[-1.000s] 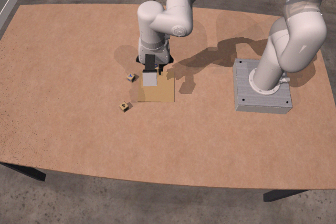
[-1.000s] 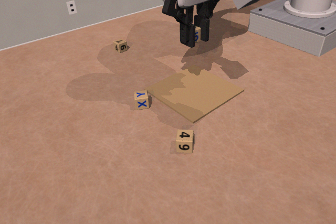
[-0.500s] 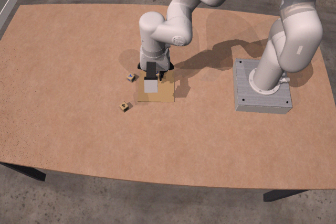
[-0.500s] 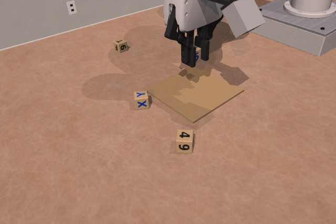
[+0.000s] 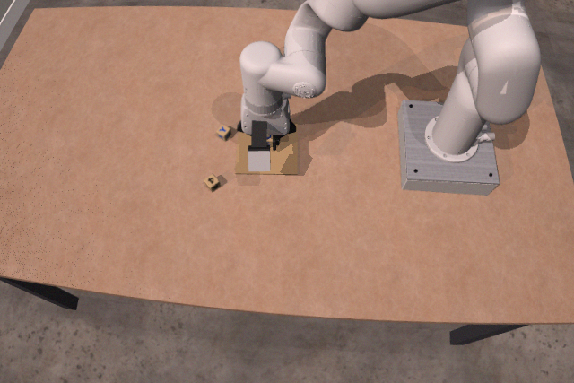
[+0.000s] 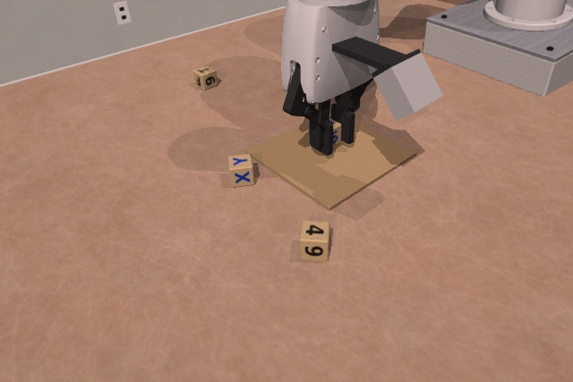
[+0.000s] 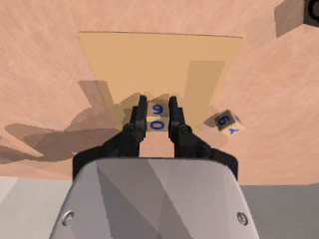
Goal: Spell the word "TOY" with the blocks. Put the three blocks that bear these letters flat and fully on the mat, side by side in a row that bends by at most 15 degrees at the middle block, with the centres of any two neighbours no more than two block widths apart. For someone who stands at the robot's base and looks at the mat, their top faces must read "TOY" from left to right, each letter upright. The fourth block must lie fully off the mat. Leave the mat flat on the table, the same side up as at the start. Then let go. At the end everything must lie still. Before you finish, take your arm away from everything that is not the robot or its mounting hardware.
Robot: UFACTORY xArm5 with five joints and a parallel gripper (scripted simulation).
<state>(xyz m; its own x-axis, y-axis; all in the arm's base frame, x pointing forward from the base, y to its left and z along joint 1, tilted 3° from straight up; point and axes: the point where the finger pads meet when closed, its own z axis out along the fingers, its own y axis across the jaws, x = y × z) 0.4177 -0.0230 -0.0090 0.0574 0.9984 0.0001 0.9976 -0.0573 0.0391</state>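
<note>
My hand is 1 cm to the left of the O block and 1 cm above it. Also, from my hand: tan mat 3 cm below; then T block 26 cm to the right, 2 cm below, 1 cm behind.
</note>
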